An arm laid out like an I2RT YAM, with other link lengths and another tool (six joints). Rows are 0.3 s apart.
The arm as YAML. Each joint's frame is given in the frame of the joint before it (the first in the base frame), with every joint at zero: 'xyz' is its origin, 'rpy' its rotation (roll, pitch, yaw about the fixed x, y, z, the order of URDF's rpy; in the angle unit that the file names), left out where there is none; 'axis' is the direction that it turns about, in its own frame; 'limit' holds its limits. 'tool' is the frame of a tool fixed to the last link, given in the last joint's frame.
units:
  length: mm
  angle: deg
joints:
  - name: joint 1
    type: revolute
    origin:
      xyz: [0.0, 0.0, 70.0]
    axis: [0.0, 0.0, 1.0]
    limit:
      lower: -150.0
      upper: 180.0
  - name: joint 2
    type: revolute
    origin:
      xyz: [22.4, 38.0, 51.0]
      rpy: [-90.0, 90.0, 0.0]
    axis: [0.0, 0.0, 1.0]
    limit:
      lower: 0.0
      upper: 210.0
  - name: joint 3
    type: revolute
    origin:
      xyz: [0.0, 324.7, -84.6]
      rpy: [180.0, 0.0, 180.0]
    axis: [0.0, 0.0, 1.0]
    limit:
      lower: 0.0
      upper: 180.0
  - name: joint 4
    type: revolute
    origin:
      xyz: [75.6, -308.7, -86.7]
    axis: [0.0, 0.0, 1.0]
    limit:
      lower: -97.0
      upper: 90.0
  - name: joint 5
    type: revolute
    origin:
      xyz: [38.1, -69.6, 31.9]
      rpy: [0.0, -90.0, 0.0]
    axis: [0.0, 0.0, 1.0]
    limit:
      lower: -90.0
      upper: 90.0
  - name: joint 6
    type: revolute
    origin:
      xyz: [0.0, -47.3, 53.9]
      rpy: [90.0, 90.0, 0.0]
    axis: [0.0, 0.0, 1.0]
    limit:
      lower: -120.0
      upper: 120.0
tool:
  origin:
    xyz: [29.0, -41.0, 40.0]
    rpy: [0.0, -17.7, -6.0]
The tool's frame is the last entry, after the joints.
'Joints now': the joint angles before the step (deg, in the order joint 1, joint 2, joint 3, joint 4, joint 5, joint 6). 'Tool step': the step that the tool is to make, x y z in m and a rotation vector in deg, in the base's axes. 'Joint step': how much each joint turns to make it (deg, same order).
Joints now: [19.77 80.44 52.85 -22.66 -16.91 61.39]
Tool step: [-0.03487 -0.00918 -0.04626 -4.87 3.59 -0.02]
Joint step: [1.12 -3.04 -8.90 0.50 3.34 -1.13]
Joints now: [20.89 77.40 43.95 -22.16 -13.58 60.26]
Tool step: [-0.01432 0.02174 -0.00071 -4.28 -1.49 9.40]
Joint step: [2.99 0.10 0.48 -2.51 0.26 -8.06]
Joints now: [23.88 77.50 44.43 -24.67 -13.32 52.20]
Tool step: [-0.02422 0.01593 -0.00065 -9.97 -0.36 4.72]
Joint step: [5.45 -1.25 0.98 -7.02 8.22 -3.95]
